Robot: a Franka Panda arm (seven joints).
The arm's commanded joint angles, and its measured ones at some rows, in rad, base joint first. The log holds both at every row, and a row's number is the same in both.
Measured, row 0: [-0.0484 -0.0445 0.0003 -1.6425 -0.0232 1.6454 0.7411]
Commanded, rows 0 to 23: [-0.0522 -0.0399 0.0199 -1.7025 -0.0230 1.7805 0.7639]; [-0.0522 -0.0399 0.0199 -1.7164 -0.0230 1.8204 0.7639]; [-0.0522 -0.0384 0.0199 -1.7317 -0.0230 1.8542 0.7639]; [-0.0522 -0.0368 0.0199 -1.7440 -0.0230 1.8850 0.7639]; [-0.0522 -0.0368 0.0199 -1.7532 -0.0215 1.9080 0.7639]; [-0.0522 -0.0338 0.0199 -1.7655 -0.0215 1.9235 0.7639]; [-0.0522 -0.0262 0.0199 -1.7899 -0.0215 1.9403 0.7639]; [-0.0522 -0.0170 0.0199 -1.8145 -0.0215 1.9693 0.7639]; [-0.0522 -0.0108 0.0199 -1.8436 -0.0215 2.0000 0.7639]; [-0.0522 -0.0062 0.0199 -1.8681 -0.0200 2.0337 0.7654]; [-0.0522 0.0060 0.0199 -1.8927 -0.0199 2.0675 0.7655]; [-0.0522 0.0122 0.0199 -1.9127 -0.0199 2.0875 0.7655]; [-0.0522 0.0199 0.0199 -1.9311 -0.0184 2.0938 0.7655]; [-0.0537 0.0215 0.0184 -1.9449 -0.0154 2.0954 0.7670]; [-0.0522 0.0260 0.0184 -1.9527 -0.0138 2.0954 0.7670]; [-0.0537 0.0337 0.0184 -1.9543 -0.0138 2.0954 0.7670]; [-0.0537 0.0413 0.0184 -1.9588 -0.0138 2.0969 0.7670]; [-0.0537 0.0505 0.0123 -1.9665 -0.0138 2.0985 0.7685]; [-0.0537 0.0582 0.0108 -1.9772 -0.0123 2.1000 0.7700]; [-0.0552 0.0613 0.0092 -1.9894 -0.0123 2.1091 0.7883]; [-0.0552 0.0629 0.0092 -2.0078 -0.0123 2.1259 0.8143]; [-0.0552 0.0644 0.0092 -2.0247 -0.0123 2.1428 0.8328]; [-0.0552 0.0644 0.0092 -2.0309 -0.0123 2.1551 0.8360]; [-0.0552 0.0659 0.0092 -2.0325 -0.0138 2.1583 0.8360]
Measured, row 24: [-0.0522 0.0696 0.0065 -2.0026 -0.0232 2.1156 0.8074]
